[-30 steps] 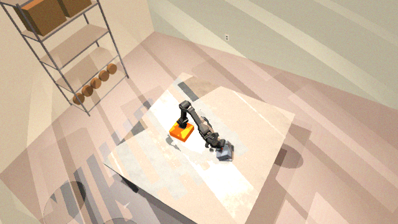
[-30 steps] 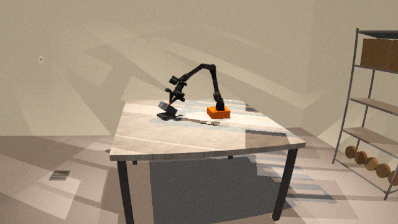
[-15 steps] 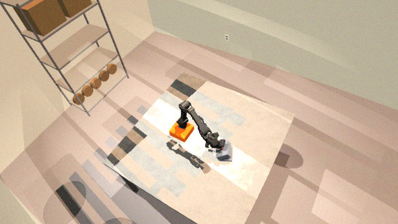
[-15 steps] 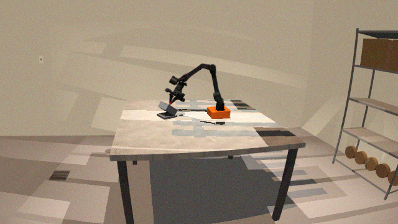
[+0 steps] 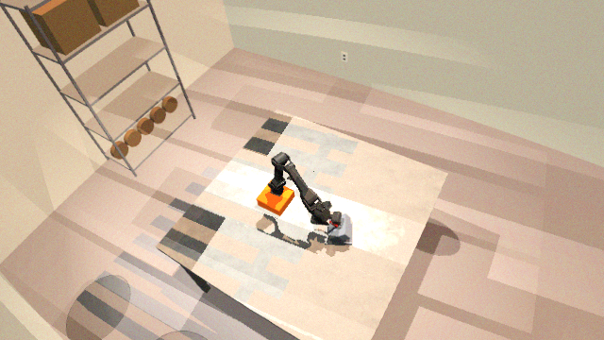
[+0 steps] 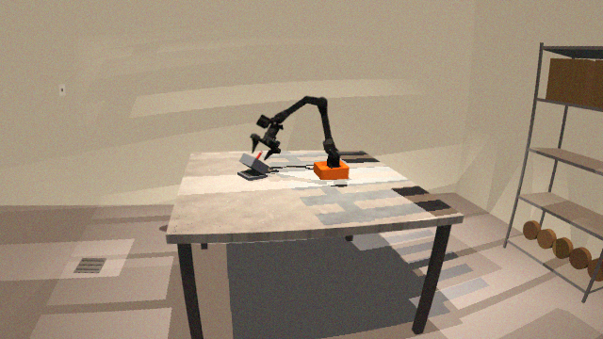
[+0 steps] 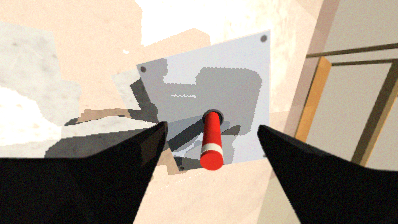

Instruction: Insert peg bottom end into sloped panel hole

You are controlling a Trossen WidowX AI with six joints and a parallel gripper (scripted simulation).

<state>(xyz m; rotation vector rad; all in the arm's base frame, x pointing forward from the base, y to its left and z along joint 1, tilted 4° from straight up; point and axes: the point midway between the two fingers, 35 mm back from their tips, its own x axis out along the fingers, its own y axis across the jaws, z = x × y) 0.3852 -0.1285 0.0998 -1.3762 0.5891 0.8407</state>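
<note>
My gripper tip is 1 cm below the red peg and 1 cm past it. Round my gripper tip: grey sloped panel (4 cm below, 3 cm ahead, 1 cm to the left).
</note>
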